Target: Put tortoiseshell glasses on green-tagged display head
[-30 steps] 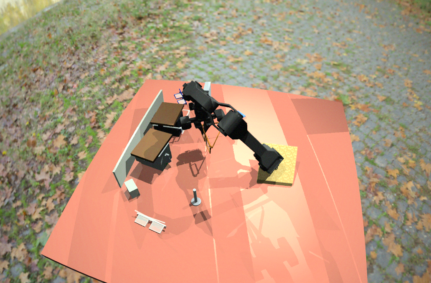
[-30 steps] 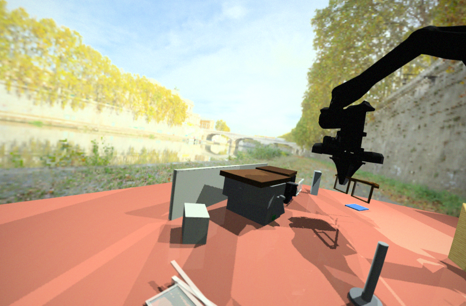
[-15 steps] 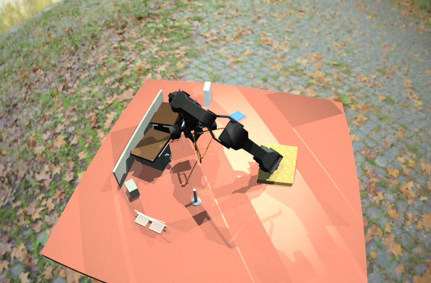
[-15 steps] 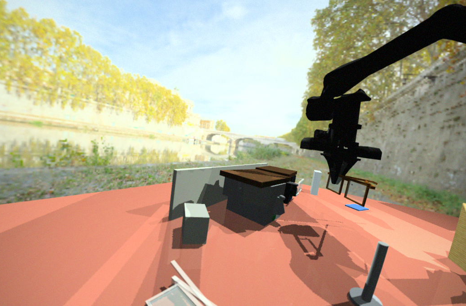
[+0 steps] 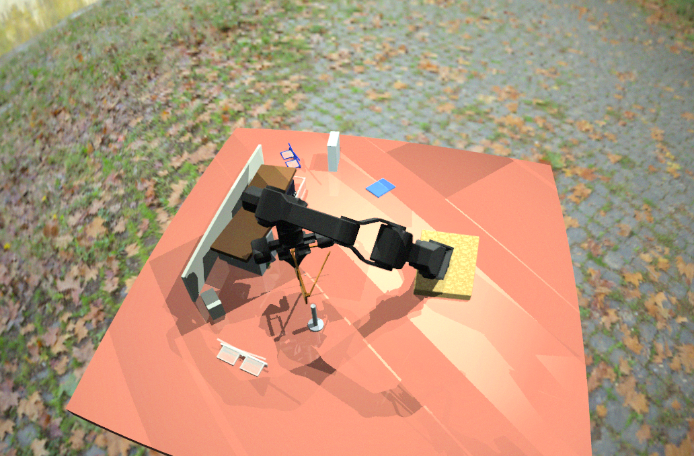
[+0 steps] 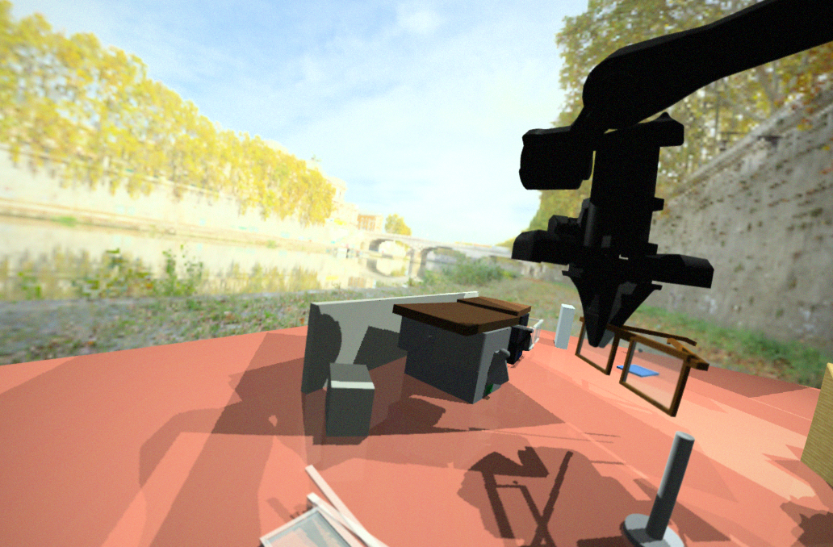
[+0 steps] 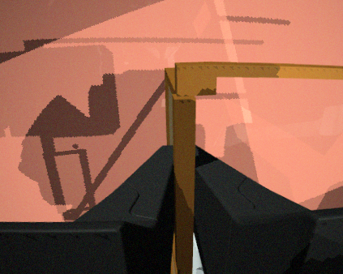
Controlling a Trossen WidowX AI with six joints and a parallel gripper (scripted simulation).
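The grey peg stand lies 6 cm behind my gripper tip, 9 cm to the left of it and 9 cm below it. From my gripper tip the other things lie so: black head 14 cm ahead, 32 cm to the right, 6 cm below; grey display head 15 cm ahead, 10 cm to the right, 6 cm below; white block 22 cm ahead, 9 cm to the left, 9 cm below.
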